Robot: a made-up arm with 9 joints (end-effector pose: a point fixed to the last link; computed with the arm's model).
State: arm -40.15 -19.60 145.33 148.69 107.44 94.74 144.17 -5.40 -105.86
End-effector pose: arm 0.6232 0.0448 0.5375 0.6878 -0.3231 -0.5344 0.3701
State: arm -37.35 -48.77 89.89 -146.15 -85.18 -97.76 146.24 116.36 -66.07
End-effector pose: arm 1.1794 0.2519 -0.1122 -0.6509 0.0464 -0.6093 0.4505
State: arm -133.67 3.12 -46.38 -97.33 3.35 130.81 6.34 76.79 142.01
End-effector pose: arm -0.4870 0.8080 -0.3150 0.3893 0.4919 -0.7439 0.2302
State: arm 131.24 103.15 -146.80 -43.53 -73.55 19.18 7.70 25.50 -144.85
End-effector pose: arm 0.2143 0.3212 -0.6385 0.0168 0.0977 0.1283 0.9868
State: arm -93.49 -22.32 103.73 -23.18 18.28 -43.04 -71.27 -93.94 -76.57
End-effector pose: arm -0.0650 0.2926 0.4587 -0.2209 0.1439 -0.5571 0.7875
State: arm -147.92 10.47 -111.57 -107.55 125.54 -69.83 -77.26 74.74 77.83
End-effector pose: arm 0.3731 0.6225 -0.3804 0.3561 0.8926 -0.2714 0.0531
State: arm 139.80 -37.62 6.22 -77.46 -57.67 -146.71 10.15 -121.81 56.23
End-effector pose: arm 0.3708 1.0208 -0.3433 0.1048 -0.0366 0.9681 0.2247
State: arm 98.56 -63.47 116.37 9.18 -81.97 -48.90 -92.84 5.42 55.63
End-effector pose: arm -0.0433 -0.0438 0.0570 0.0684 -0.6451 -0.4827 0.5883
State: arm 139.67 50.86 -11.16 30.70 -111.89 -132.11 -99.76 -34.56 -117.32
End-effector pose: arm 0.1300 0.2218 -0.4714 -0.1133 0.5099 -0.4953 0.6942
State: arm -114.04 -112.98 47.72 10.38 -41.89 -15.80 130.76 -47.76 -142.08
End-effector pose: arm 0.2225 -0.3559 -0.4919 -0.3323 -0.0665 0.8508 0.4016
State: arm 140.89 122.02 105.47 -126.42 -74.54 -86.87 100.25 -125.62 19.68
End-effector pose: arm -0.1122 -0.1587 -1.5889 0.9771 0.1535 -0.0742 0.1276
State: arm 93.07 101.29 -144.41 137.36 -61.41 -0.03 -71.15 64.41 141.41
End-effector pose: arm 0.9793 0.1054 0.1727 -0.4787 -0.6035 -0.6229 0.1365
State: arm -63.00 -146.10 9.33 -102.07 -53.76 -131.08 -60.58 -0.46 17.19
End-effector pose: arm 0.5382 -0.0972 -0.1456 -0.3042 -0.8393 0.0220 0.4500
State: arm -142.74 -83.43 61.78 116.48 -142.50 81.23 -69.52 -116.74 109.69
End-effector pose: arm 0.0771 0.1388 0.4356 0.4467 -0.5948 0.3670 0.5586
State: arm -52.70 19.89 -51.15 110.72 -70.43 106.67 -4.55 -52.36 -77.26
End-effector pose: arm -0.3230 0.2170 0.0262 -0.5805 -0.6882 0.3494 0.2593
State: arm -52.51 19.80 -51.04 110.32 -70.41 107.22 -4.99 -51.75 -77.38
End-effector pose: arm -0.3205 0.2158 0.0291 -0.5811 -0.6868 0.3480 0.2635
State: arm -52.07 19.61 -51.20 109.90 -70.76 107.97 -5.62 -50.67 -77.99
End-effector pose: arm -0.3159 0.2168 0.0309 -0.5802 -0.6843 0.3462 0.2743
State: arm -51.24 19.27 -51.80 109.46 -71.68 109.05 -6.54 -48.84 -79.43
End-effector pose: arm -0.3077 0.2212 0.0305 -0.5764 -0.6799 0.3437 0.2957
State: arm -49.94 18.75 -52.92 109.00 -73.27 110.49 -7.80 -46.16 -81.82
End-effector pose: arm -0.2955 0.2303 0.0275 -0.5681 -0.6731 0.3402 0.3294
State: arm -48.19 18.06 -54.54 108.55 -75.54 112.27 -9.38 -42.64 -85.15
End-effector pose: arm -0.2799 0.2445 0.0214 -0.5534 -0.6637 0.3357 0.3749
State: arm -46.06 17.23 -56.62 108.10 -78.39 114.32 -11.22 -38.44 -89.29
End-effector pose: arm -0.2618 0.2644 0.0123 -0.5306 -0.6520 0.3297 0.4297
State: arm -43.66 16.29 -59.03 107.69 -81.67 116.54 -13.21 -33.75 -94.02
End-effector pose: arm -0.2425 0.2895 0.0009 -0.4987 -0.6381 0.3227 0.4898
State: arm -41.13 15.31 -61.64 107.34 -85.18 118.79 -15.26 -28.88 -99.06
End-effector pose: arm -0.2235 0.3192 -0.0113 -0.4580 -0.6230 0.3149 0.5504
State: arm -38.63 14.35 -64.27 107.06 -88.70 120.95 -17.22 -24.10 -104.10
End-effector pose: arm -0.2062 0.3515 -0.0228 -0.4108 -0.6075 0.3070 0.6066
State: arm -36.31 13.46 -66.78 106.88 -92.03 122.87 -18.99 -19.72 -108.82
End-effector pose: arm -0.1913 0.3841 -0.0324 -0.3611 -0.5927 0.2996 0.6546
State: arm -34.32 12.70 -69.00 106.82 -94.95 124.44 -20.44 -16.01 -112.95
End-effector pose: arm -0.1796 0.4142 -0.0396 -0.3137 -0.5798 0.2939 0.6922
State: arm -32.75 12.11 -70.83 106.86 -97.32 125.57 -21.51 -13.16 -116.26
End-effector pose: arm -0.1712 0.4392 -0.0446 -0.2735 -0.5695 0.2898 0.7189
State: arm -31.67 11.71 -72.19 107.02 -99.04 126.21 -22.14 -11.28 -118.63
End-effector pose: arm -0.1661 0.4576 -0.0480 -0.2440 -0.5624 0.2881 0.7357
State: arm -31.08 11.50 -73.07 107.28 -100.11 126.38 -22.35 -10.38 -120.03
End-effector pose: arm -0.1640 0.4689 -0.0506 -0.2267 -0.5588 0.2884 0.7438
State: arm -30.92 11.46 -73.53 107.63 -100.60 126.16 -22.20 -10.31 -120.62
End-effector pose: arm -0.1642 0.4739 -0.0528 -0.2203 -0.5582 0.2907 0.7452
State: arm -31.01 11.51 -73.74 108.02 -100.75 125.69 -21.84 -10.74 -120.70
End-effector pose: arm -0.1657 0.4751 -0.0548 -0.2208 -0.5594 0.2938 0.7429
